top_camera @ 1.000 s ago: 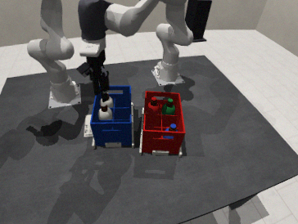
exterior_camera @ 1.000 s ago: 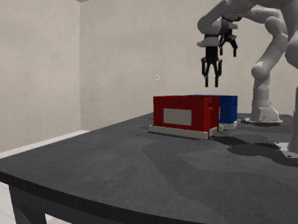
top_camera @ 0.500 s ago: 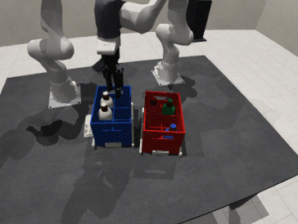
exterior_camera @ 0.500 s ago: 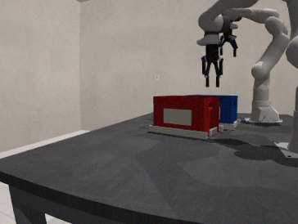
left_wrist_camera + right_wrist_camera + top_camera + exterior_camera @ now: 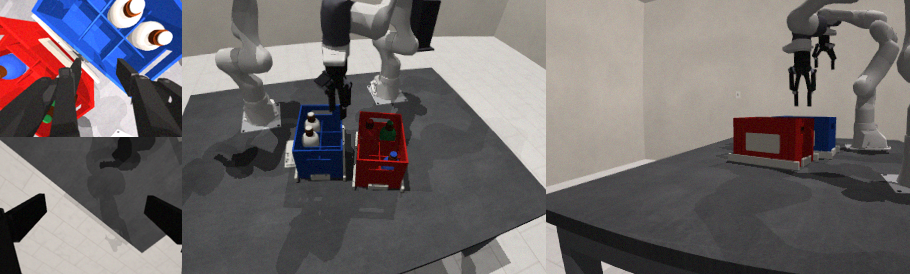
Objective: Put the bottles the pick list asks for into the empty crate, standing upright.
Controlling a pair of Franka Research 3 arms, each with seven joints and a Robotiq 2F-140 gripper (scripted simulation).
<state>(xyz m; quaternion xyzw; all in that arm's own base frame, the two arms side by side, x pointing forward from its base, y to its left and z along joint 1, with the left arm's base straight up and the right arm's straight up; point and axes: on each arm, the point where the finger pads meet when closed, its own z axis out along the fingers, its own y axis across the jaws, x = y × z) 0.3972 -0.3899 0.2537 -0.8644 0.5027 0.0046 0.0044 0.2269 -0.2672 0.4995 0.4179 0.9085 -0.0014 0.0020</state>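
Note:
My left hand is 22 cm to the right of the green bottle, 17 cm above it and 5 cm short of it. Also, from my left hand: red bottle (17 cm below, 14 cm to the left, 1 cm ahead); red crate (17 cm below, 15 cm to the left, 12 cm ahead); blue crate (17 cm below, 8 cm to the right, 1 cm behind).

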